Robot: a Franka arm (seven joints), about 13 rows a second.
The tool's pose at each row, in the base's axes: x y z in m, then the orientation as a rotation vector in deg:
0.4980 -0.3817 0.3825 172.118 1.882 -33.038
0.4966 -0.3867 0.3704 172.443 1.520 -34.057
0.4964 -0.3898 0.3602 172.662 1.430 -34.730
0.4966 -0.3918 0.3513 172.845 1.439 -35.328
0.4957 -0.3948 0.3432 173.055 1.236 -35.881
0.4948 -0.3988 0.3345 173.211 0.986 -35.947
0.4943 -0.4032 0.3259 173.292 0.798 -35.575
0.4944 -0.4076 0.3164 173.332 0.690 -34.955
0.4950 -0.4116 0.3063 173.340 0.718 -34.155
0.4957 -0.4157 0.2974 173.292 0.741 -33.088
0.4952 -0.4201 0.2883 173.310 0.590 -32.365
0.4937 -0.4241 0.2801 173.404 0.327 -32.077
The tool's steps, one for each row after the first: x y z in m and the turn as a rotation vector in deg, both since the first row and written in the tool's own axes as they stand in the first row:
0.0032 0.0040 0.0121 0.548 -0.616 0.113
0.0067 0.0063 0.0219 0.900 -1.016 0.090
0.0102 0.0076 0.0303 1.193 -1.370 0.014
0.0124 0.0099 0.0383 1.528 -1.696 0.072
0.0147 0.0132 0.0471 1.721 -1.722 0.199
0.0174 0.0169 0.0556 1.746 -1.481 0.329
0.0210 0.0206 0.0647 1.675 -1.086 0.430
0.0253 0.0238 0.0742 1.525 -0.578 0.461
0.0292 0.0272 0.0825 1.274 0.093 0.522
0.0321 0.0309 0.0915 1.176 0.551 0.660
0.0337 0.0342 0.1000 1.246 0.739 0.828

